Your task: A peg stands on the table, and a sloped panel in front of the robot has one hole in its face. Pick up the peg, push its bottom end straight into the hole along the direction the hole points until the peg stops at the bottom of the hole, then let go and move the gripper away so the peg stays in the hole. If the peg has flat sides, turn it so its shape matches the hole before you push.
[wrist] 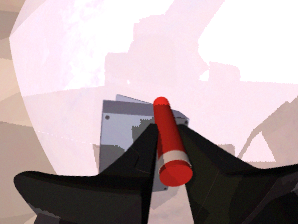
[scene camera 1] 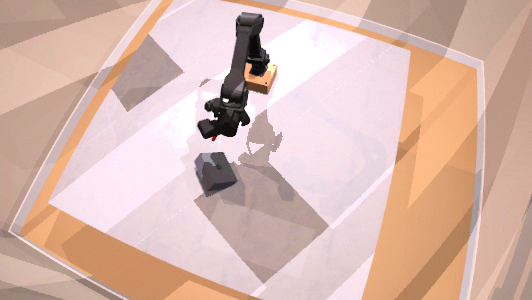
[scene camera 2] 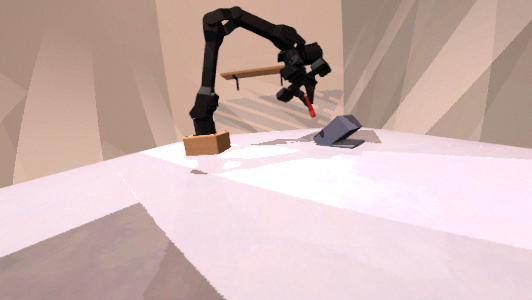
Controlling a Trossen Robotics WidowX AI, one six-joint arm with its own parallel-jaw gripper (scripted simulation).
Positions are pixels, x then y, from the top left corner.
Scene:
My gripper shows in the wrist view, in scene camera 1 (pixel 216 134) and in scene camera 2. The same spot on my gripper: (scene camera 2: pixel 309 82) is (wrist: pixel 86 176).

